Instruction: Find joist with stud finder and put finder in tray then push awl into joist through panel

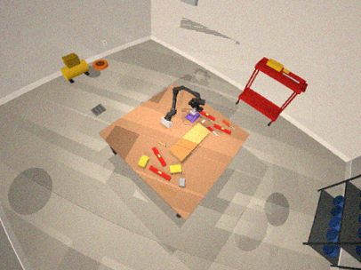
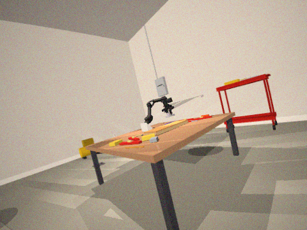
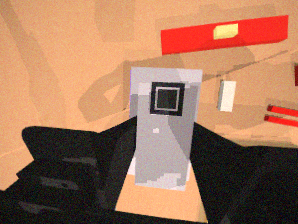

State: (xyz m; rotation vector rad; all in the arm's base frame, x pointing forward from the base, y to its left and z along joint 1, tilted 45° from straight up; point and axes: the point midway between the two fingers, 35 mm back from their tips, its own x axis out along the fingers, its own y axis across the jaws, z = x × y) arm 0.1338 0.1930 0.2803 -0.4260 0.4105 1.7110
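Now: the purple flat tray 120 mm below my gripper tip and 10 mm to the right of it. The rest, counted from my gripper tip: grey stud finder: 20 mm above, 10 mm to the left; then small grey block: 690 mm to the right, 520 mm ahead, 120 mm below; then awl: 550 mm to the right, 120 mm below, 100 mm ahead.
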